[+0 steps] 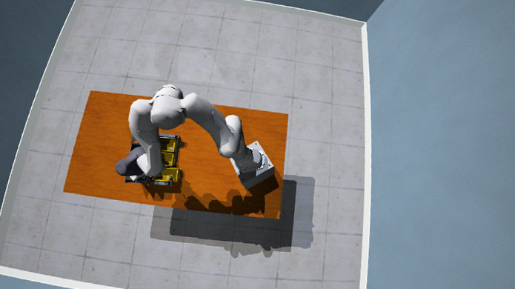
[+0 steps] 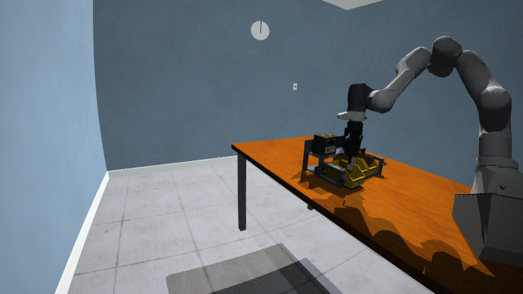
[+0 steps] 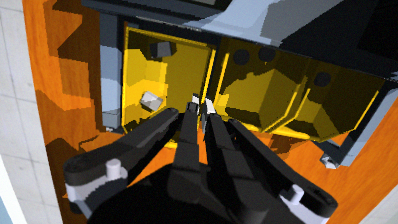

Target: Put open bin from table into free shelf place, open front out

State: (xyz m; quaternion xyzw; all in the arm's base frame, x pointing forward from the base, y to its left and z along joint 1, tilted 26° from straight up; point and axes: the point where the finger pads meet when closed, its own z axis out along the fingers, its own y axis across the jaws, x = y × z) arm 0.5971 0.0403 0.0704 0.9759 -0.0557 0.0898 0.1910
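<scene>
The dark box is 150 mm ahead of my hand, 30 mm to the left of it and 60 mm above it.
</scene>
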